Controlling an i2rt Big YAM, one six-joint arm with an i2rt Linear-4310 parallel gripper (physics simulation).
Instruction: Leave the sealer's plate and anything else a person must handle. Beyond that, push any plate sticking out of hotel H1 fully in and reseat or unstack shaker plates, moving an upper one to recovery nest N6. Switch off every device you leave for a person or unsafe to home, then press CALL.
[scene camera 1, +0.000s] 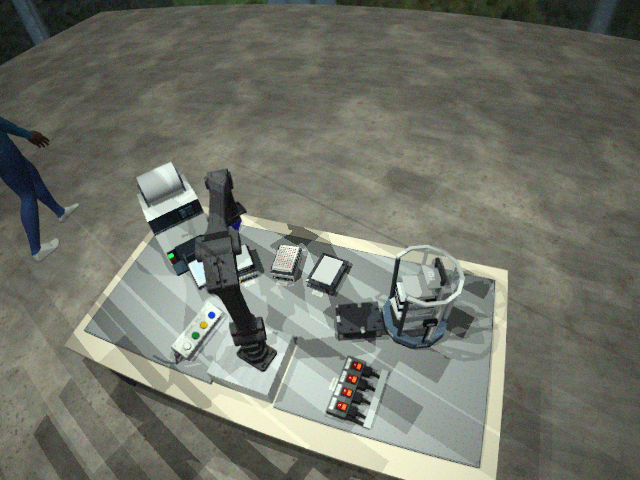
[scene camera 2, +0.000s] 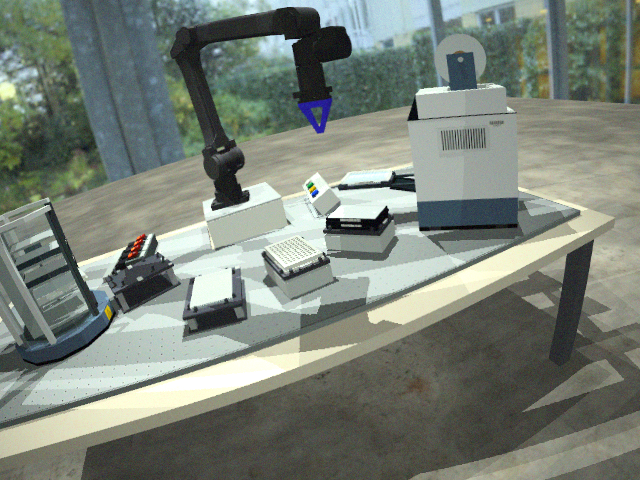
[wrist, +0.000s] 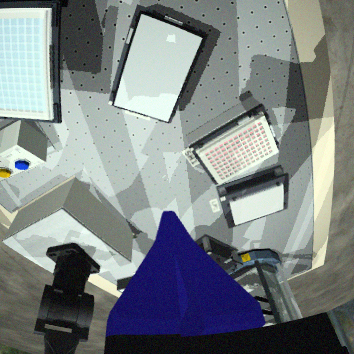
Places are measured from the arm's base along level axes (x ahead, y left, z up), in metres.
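Pixels of known places: gripper, between the fingertips: (scene camera 2: 320, 133) (wrist: 167, 217); arm's base, origin of its link: (scene camera 1: 257, 354) (scene camera 2: 231, 202) (wrist: 74, 258).
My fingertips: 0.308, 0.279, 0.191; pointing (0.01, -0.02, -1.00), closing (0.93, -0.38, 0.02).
For each thing: its top centre in the pictures, then the offset to it from my fingertips, as dx, dy, dz. "*": a spot on its surface instead.
- sealer, centre of its top: (scene camera 2: 450, 36) (scene camera 1: 155, 172) -0.020, +0.353, +0.178
- sealer's plate, centre of its top: (wrist: 11, 67) (scene camera 2: 366, 174) (scene camera 1: 202, 269) -0.137, +0.119, -0.153
- pink-welled plate, centre of its top: (wrist: 240, 152) (scene camera 2: 291, 249) (scene camera 1: 285, 257) +0.109, -0.117, -0.209
- Recovery nest N6, centre of its top: (scene camera 2: 135, 265) (wrist: 213, 272) (scene camera 1: 358, 314) +0.005, -0.511, -0.202
- CALL's panel, a spot on its surface: (scene camera 2: 324, 195) * -0.228, +0.005, -0.214
- white roll, centre of its top: (scene camera 2: 455, 36) (scene camera 1: 154, 171) -0.014, +0.365, +0.178
My gripper (scene camera 2: 320, 131) (wrist: 167, 217) is shut and empty, high above the bench near the sealer (scene camera 1: 178, 214) (scene camera 2: 465, 167). The sealer's plate (scene camera 1: 196, 272) (scene camera 2: 367, 178) (wrist: 22, 65) lies at its front. A white-topped plate (scene camera 2: 359, 212) (wrist: 157, 65) sits on the nearest device; dark layers show beneath it. A pink-welled plate (scene camera 1: 287, 258) (scene camera 2: 294, 253) (wrist: 242, 149) and another white-topped plate (scene camera 1: 328, 271) (scene camera 2: 212, 289) (wrist: 260, 204) sit on devices. Recovery nest N6 (scene camera 1: 359, 317) is a dark platform beside hotel H1 (scene camera 1: 395, 276) (scene camera 2: 67, 341), which holds plates. Several switches (scene camera 1: 346, 392) (scene camera 2: 136, 246) glow red. CALL's panel (scene camera 1: 203, 324) (scene camera 2: 324, 195) has coloured buttons.
The arm stands on a white pedestal (scene camera 1: 232, 374) (scene camera 2: 248, 222) (wrist: 65, 230). A white roll (scene camera 1: 161, 183) (scene camera 2: 442, 59) tops the sealer. The hotel's tall posts and ring rise at the opposite end of the table. A person (scene camera 1: 23, 180) stands on the floor beyond the sealer end.
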